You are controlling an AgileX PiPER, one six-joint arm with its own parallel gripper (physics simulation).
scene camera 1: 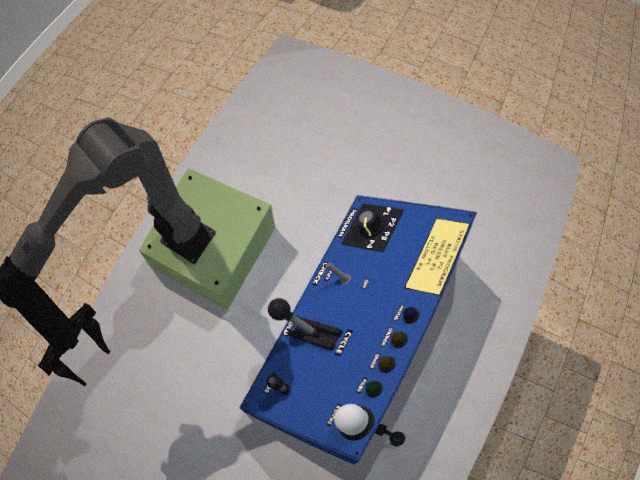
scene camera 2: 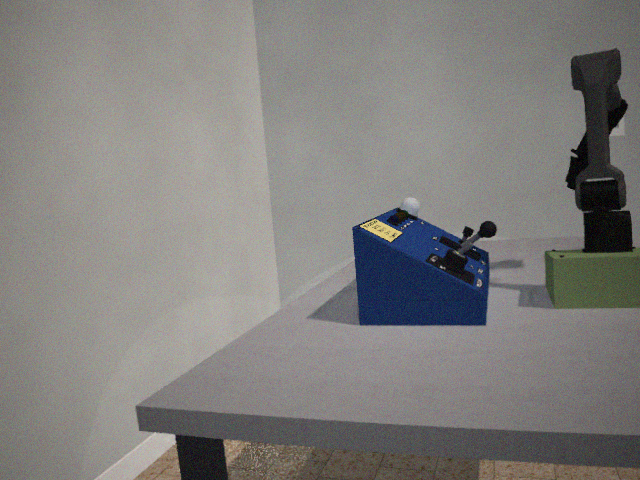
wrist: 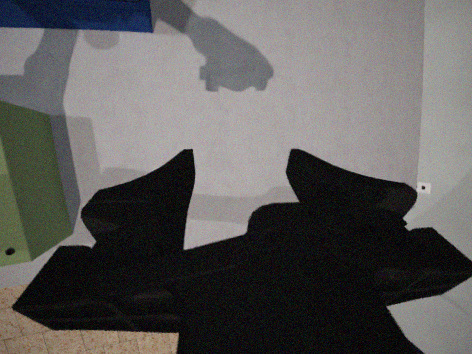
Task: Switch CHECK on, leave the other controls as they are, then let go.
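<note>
The CHECK switch (scene camera 1: pixel 338 273) is a small grey toggle on the sloped blue console (scene camera 1: pixel 310 382) (scene camera 2: pixel 413 294), between the PROGRAM knob and the large lever. Its tip leans toward the CHECK lettering, on the console's side nearer the arm base; the small position labels beside it are too blurred to read surely. My gripper (scene camera 1: pixel 97 368) (wrist: pixel 242 161) is open and empty. It hangs in the air left of the console in scene camera 1, well away from the switch and touching nothing. The switch does not show in the wrist view.
A black-balled lever (scene camera 1: pixel 279 308) sticks up beside CHECK. The PROGRAM knob (scene camera 1: pixel 366 218), a small black control (scene camera 1: pixel 277 384), a white dome (scene camera 1: pixel 352 419) and a side crank (scene camera 1: pixel 397 438) are on the console. The arm stands on a green block (scene camera 1: pixel 237 227) (scene camera 2: pixel 594 281) (wrist: pixel 35 175).
</note>
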